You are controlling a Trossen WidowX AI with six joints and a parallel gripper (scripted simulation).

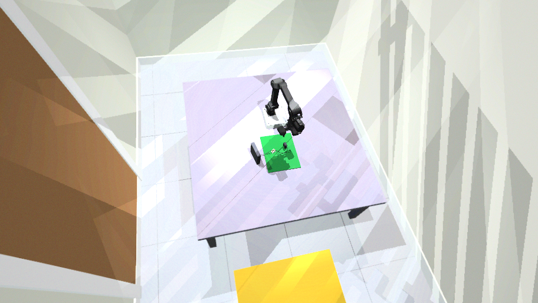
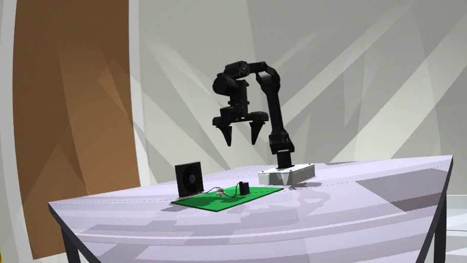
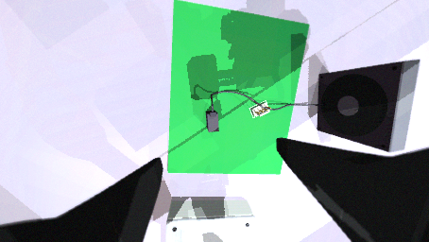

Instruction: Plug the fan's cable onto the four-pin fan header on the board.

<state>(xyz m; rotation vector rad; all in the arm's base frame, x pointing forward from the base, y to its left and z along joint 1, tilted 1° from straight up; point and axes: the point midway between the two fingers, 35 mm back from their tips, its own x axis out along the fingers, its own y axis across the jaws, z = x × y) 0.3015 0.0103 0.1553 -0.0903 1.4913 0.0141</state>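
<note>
The dark fan plug lies 1 cm to the right of my gripper tip and 14 cm below it. Also, from my gripper tip: white four-pin header 1 cm ahead, 11 cm to the right, 17 cm below; green board 3 cm ahead, 6 cm to the right, 18 cm below; black fan 1 cm ahead, 24 cm to the right, 11 cm below.
</note>
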